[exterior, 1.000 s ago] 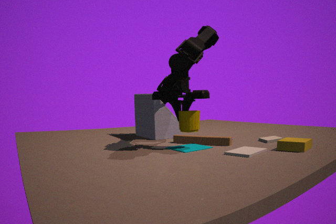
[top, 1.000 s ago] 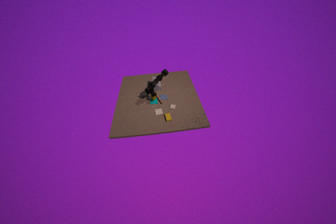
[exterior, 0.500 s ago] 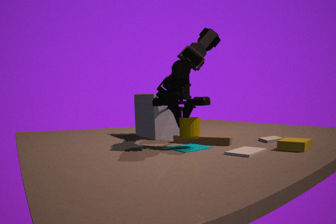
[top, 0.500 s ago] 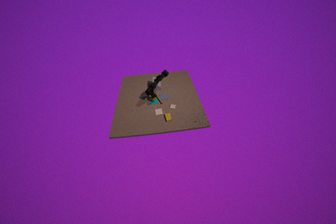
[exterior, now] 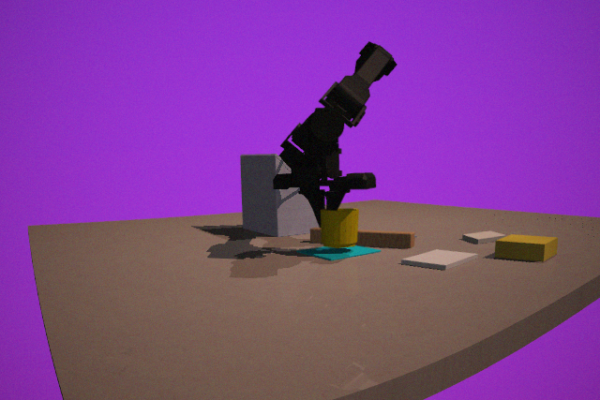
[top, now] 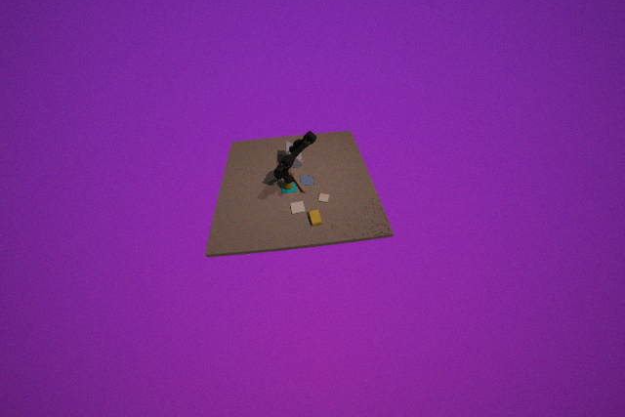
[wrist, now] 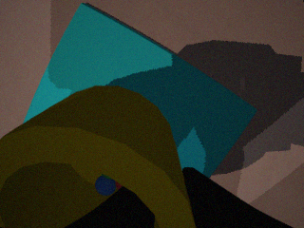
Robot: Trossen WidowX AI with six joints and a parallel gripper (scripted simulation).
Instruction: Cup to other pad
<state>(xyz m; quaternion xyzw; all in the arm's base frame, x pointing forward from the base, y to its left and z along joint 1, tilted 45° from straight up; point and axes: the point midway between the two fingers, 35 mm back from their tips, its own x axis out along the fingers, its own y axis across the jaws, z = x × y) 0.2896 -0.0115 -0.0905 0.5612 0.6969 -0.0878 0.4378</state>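
Now: the yellow cup 2 cm ahead of my gripper tip and 1 cm to the left of it. The rest, counted from my gripper tip: teal pad 2 cm ahead, 2 cm to the left, 5 cm below; blue marble 2 cm ahead, 3 cm to the left, 2 cm below; wooden bar 1 cm behind, 9 cm to the left, 4 cm below.
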